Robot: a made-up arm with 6 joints. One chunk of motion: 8 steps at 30 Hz.
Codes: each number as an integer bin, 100 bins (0 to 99) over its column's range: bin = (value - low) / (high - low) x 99, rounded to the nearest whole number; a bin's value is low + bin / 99 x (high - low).
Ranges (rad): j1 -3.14..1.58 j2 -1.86..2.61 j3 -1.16..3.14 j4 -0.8..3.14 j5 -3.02..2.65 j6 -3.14..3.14
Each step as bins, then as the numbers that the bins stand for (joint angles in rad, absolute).
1 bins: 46 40 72 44 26 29
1 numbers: -0.9469 -0.0539 1.9673 0.9511 -1.5309 -1.3004
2 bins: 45 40 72 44 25 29
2 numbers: -0.9945 -0.0539 1.9673 0.9511 -1.5882 -1.3004
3 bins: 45 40 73 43 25 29
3 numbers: -0.9945 -0.0539 2.0107 0.9113 -1.5882 -1.3004
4 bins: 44 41 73 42 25 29
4 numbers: -1.0422 -0.0088 2.0107 0.8715 -1.5882 -1.3004
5 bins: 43 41 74 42 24 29
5 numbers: -1.0899 -0.0088 2.0541 0.8715 -1.6455 -1.3004
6 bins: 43 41 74 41 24 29
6 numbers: -1.0899 -0.0088 2.0541 0.8317 -1.6455 -1.3004
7 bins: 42 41 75 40 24 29
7 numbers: -1.1376 -0.0088 2.0976 0.7919 -1.6455 -1.3004
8 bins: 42 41 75 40 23 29
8 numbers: -1.1376 -0.0088 2.0976 0.7919 -1.7027 -1.3004
